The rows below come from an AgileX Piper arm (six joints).
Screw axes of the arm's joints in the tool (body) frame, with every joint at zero. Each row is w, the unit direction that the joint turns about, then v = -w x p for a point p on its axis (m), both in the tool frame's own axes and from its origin. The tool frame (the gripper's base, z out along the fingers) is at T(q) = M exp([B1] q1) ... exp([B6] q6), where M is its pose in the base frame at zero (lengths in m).
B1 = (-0.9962, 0, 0.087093, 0.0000, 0.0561, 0.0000)
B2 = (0, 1, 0, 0.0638, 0.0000, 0.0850)
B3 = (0, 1, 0, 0.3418, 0.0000, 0.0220)
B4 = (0, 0, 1, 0.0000, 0.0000, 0.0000)
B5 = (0, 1, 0, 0.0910, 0.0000, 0.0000)
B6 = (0, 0, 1, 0.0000, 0.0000, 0.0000)
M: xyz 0.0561 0.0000 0.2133 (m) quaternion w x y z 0.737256 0 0.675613 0
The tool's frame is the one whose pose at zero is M.
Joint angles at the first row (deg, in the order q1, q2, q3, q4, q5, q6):
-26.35 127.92 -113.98 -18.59 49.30 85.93
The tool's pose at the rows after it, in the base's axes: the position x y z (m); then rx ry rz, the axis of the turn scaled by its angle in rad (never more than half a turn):
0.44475 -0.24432 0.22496 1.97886 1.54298 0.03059
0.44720 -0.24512 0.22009 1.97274 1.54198 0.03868
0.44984 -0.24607 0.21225 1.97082 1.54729 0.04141
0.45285 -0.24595 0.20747 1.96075 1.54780 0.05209
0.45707 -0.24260 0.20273 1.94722 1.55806 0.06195
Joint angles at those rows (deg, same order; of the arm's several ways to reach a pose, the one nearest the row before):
-26.35 128.75 -113.98 -18.59 47.87 86.29
-26.35 129.39 -113.98 -18.59 46.79 86.42
-26.35 130.35 -113.98 -18.59 45.86 86.46
-26.24 131.00 -113.98 -18.59 44.63 86.56
-25.74 131.61 -113.98 -18.59 43.66 86.55

